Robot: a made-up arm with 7 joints. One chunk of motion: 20 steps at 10 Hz.
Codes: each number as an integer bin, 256 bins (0 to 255) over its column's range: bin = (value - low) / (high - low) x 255, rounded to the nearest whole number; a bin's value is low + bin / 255 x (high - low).
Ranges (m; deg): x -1.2..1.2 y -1.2..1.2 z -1.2..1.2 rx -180..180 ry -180..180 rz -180..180
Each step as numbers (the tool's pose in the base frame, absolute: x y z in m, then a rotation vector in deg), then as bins.
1 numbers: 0.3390 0.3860 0.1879 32.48 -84.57 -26.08
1 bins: 164 169 147 151 68 109
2 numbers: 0.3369 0.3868 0.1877 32.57 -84.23 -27.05
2 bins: 163 169 147 151 68 108
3 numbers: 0.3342 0.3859 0.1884 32.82 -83.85 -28.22
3 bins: 163 169 148 151 68 108
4 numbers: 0.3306 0.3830 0.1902 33.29 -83.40 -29.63
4 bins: 163 168 148 151 68 107
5 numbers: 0.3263 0.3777 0.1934 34.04 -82.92 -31.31
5 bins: 162 168 148 152 69 105
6 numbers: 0.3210 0.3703 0.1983 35.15 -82.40 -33.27
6 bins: 162 167 149 152 69 104
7 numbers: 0.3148 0.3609 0.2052 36.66 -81.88 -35.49
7 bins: 161 166 149 153 70 102
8 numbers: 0.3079 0.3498 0.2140 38.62 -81.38 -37.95
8 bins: 160 165 150 155 70 101
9 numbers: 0.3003 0.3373 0.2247 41.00 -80.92 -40.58
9 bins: 159 163 151 157 70 99
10 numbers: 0.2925 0.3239 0.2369 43.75 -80.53 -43.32
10 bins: 159 162 153 158 70 97
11 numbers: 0.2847 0.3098 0.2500 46.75 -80.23 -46.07
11 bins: 158 160 154 161 71 95
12 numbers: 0.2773 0.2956 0.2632 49.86 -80.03 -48.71
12 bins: 157 159 155 163 71 93
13 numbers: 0.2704 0.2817 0.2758 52.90 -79.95 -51.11
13 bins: 156 157 157 165 71 91
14 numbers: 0.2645 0.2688 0.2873 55.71 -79.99 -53.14
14 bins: 156 156 158 167 71 90
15 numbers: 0.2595 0.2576 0.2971 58.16 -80.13 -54.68
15 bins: 155 155 159 169 71 89
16 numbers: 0.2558 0.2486 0.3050 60.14 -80.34 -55.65
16 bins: 155 154 160 170 71 88
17 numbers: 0.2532 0.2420 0.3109 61.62 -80.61 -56.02
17 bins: 154 153 161 171 70 88
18 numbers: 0.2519 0.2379 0.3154 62.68 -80.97 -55.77
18 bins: 154 153 161 172 70 88
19 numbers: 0.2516 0.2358 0.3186 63.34 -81.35 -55.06
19 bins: 154 153 161 172 70 88
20 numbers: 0.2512 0.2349 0.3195 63.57 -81.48 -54.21
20 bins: 154 152 161 173 70 89
